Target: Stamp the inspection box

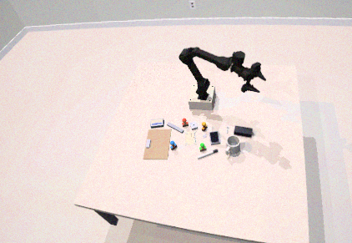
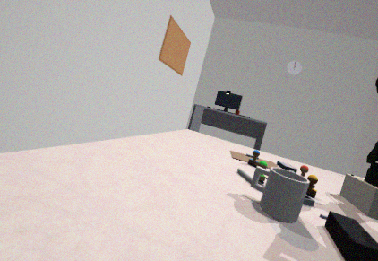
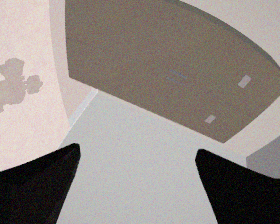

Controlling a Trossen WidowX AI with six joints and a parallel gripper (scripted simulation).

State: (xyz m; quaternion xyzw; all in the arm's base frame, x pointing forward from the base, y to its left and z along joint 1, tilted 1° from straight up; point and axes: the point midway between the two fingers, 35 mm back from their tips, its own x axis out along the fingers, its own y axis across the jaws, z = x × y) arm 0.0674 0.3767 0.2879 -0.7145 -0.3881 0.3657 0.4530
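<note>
The green stamp is 350 mm below my gripper tip, 280 mm to the right of it and 260 mm ahead of it. Also, from my gripper tip: mug 330 mm below, 210 mm ahead, 110 mm to the right; then ink pad 360 mm below, 240 mm to the right, 160 mm ahead; then black box 350 mm below, 80 mm to the right, 70 mm ahead.
</note>
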